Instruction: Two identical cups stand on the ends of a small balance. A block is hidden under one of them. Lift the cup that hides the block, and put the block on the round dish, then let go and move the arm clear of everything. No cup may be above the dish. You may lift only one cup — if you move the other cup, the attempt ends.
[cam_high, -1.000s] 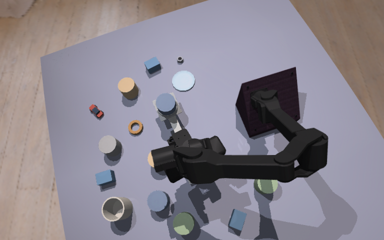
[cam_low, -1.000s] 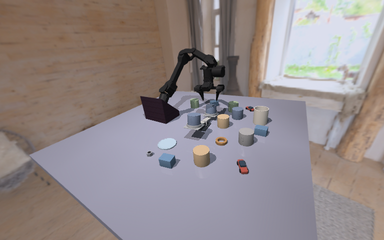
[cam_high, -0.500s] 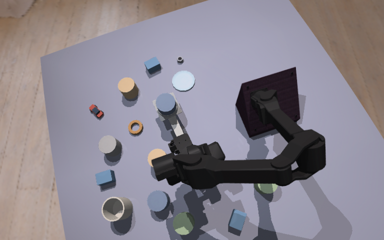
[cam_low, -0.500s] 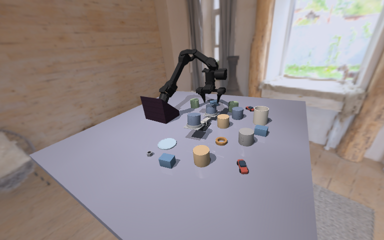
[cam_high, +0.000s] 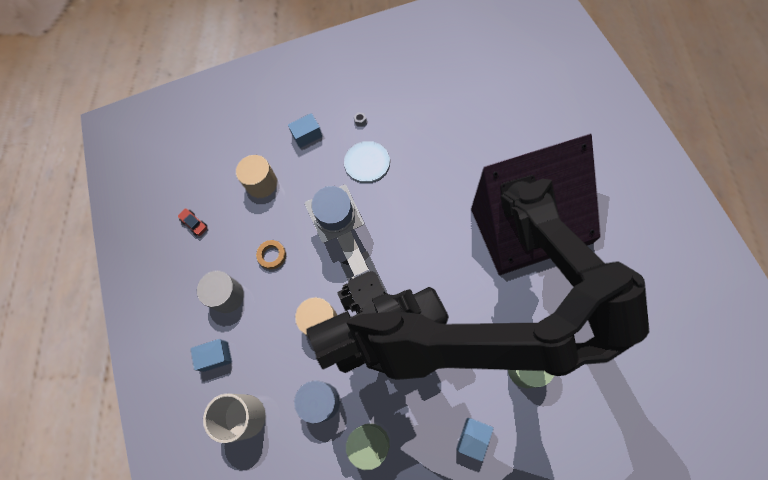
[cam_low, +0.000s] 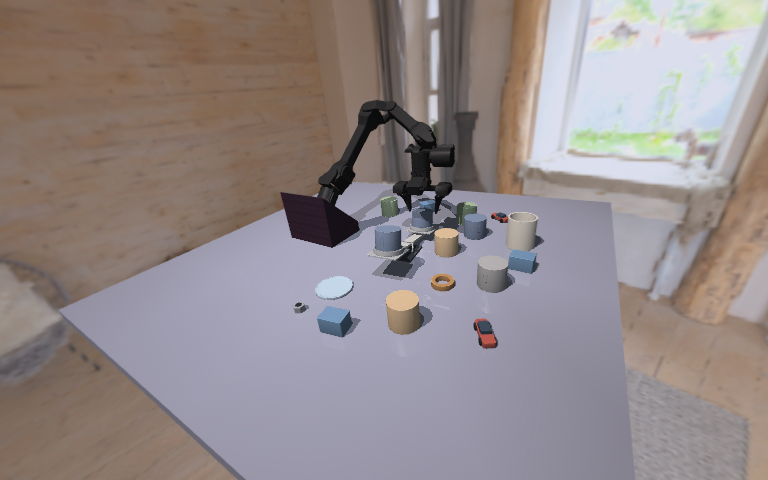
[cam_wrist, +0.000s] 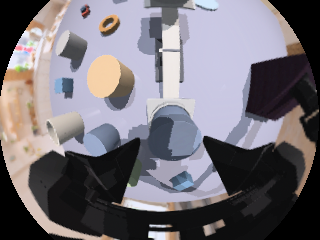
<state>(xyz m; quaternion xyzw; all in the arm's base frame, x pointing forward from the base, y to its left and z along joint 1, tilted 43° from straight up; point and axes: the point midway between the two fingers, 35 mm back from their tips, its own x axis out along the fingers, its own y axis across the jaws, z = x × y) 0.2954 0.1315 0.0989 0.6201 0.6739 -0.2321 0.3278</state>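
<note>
The block lies 40 mm below my gripper tip. Also, from my gripper tip: beam 20 mm ahead, 140 mm to the right, 50 mm below; beige cup 300 mm ahead, 50 mm to the left, 40 mm below; balance 20 mm ahead, 140 mm to the right, 60 mm below.
</note>
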